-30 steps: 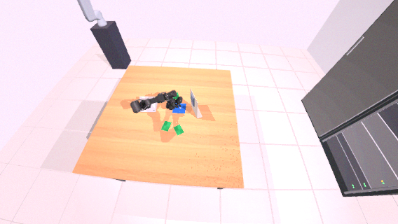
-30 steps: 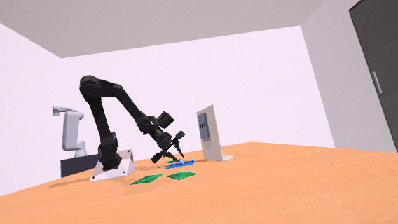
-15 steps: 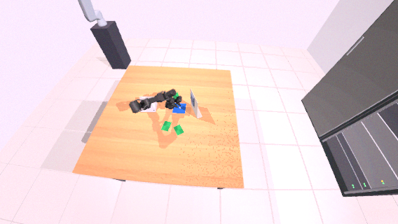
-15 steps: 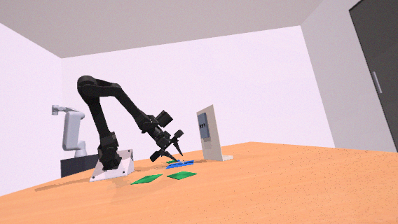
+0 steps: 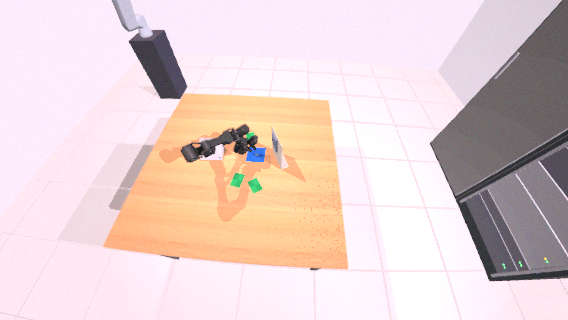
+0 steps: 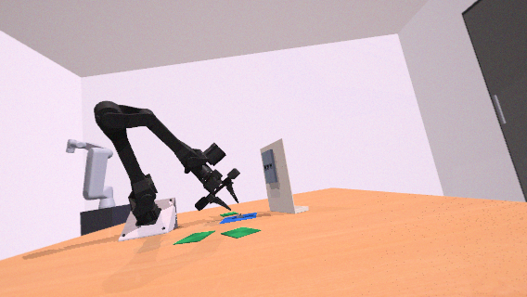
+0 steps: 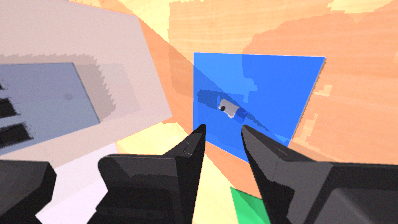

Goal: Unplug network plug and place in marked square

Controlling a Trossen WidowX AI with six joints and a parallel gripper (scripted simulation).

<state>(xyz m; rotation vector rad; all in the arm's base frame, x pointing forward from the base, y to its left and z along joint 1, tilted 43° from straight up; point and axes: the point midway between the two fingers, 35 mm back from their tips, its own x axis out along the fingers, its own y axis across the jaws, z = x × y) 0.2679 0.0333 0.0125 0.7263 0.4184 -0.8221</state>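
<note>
Right now the network plug is 3 cm below my gripper tip and 1 cm ahead of it. Round my gripper tip: upright panel: 16 cm ahead, 6 cm above, 2 cm to the right; then blue marked square: 4 cm below, 1 cm ahead.
</note>
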